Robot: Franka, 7 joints.
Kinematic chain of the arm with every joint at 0, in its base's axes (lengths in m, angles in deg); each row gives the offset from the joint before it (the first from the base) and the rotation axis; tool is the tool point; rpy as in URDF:
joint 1: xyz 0 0 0.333 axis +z
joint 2: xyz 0 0 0 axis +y
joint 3: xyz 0 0 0.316 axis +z
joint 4: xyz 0.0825 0 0 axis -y
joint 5: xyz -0.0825 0 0.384 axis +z
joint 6: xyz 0 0 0 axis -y
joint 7: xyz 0.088 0 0 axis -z
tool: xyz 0 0 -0.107 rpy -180 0 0
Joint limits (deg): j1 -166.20..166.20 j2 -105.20..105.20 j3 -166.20..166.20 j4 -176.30..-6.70 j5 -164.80..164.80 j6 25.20..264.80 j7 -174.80..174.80
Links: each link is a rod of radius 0.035 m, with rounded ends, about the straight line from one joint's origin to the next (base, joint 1, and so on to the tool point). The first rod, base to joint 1, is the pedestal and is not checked.
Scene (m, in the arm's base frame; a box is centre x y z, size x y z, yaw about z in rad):
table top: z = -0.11
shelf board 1: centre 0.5 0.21 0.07 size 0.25 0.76 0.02 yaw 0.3
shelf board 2: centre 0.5 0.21 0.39 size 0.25 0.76 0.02 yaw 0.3
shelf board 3: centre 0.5 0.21 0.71 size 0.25 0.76 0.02 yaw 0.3
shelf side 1: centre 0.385 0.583 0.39 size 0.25 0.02 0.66 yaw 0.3
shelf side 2: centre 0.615 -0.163 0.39 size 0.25 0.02 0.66 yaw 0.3
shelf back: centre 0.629 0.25 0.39 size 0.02 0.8 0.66 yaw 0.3
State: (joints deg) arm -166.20 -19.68 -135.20 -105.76 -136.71 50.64 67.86
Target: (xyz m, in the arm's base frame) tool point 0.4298 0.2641 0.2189
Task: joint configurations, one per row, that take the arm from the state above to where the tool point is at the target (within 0.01 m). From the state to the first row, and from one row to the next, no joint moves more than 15 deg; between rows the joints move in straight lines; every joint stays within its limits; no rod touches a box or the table.
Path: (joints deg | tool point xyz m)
1: -163.64 -9.20 -133.94 -117.66 -132.12 42.16 67.86 | 0.3562 0.3955 0.5652
2: -161.09 1.28 -132.68 -129.56 -127.52 33.68 67.86 | 0.2734 0.3692 0.5644
3: -158.53 11.76 -131.42 -141.46 -122.93 25.20 67.86 | 0.1998 0.3283 0.5559
4: -158.62 0.13 -133.85 -150.32 -121.14 28.79 67.86 | 0.2455 0.3059 0.4346
5: -158.71 -11.49 -136.29 -159.18 -119.34 32.37 67.86 | 0.2512 0.2618 0.3169
6: -158.80 -23.12 -138.73 -168.04 -117.55 35.96 67.86 | 0.2214 0.1996 0.2189
7: -161.27 -26.86 -141.95 -156.42 -120.72 40.32 67.86 | 0.2819 0.2361 0.2126
8: -163.73 -30.59 -145.17 -144.81 -123.90 44.68 67.86 | 0.3526 0.2585 0.2128
9: -166.20 -34.33 -148.40 -133.20 -127.07 49.03 67.86 | 0.4298 0.2641 0.2189

